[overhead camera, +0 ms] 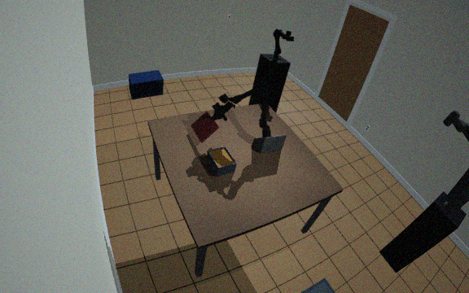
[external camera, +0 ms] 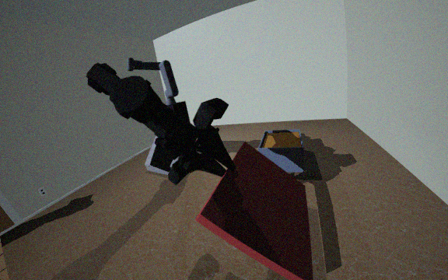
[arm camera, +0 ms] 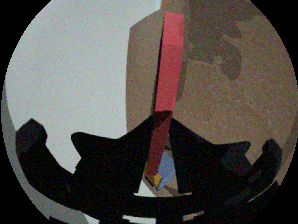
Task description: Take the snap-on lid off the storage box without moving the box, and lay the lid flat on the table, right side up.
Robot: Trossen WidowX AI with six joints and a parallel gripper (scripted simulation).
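Now: the red lid 70 mm ahead of my gripper tip and 50 mm below it. From my gripper tip the other things lie so: storage box 70 mm ahead, 360 mm to the left, 120 mm below.
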